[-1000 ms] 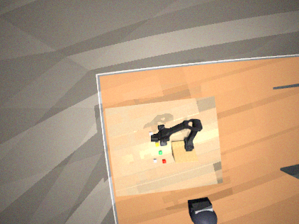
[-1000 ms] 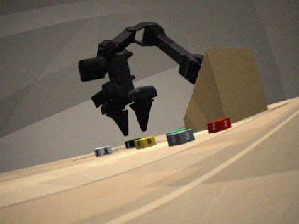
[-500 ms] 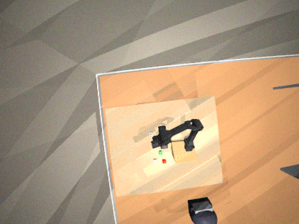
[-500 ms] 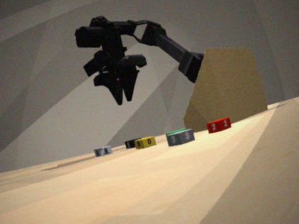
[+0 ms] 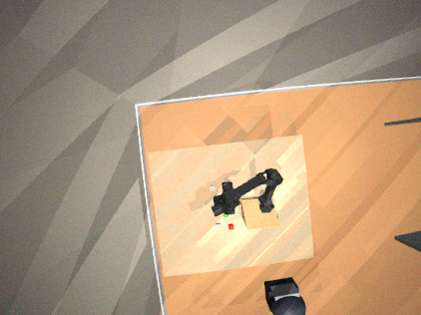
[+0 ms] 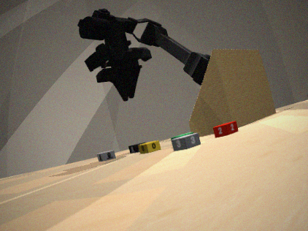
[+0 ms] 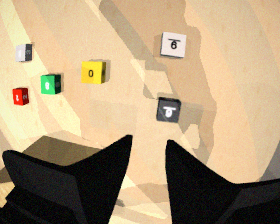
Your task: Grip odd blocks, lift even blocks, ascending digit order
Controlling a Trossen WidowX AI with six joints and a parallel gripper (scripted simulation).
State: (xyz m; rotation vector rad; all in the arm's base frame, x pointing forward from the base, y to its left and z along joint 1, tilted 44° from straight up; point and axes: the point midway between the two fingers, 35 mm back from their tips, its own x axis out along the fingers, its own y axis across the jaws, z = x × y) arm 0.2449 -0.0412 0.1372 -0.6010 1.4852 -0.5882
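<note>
My gripper tip is now 170 mm to the right of the green block, 120 mm above it and 10 mm short of it. The rest, counted from my gripper tip: yellow block (120 mm below, 90 mm to the left, 30 mm ahead); pale block (120 mm below, 90 mm ahead, 20 mm to the right); black block (120 mm below, 30 mm to the right, 10 mm behind).
</note>
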